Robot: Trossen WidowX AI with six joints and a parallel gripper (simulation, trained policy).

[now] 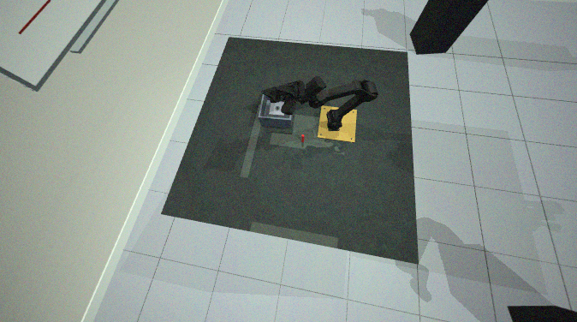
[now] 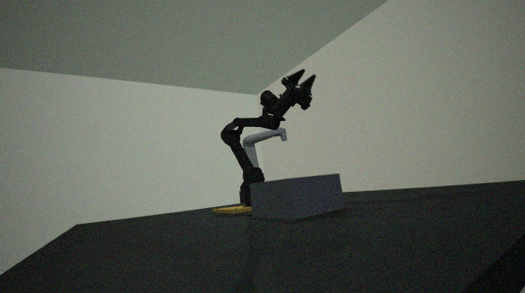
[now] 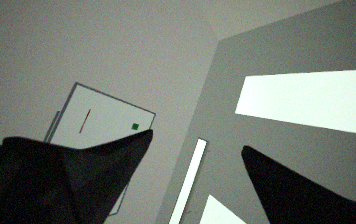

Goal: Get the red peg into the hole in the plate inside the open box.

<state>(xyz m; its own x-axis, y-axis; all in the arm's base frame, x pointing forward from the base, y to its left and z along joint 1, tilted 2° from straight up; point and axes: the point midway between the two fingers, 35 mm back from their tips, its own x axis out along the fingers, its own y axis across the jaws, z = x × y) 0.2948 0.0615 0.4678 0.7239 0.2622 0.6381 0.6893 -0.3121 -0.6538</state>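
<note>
The red peg is 130 mm behind my gripper tip and 460 mm below it. Round my gripper tip: grey box (10 mm ahead, 200 mm to the right, 470 mm below).
</note>
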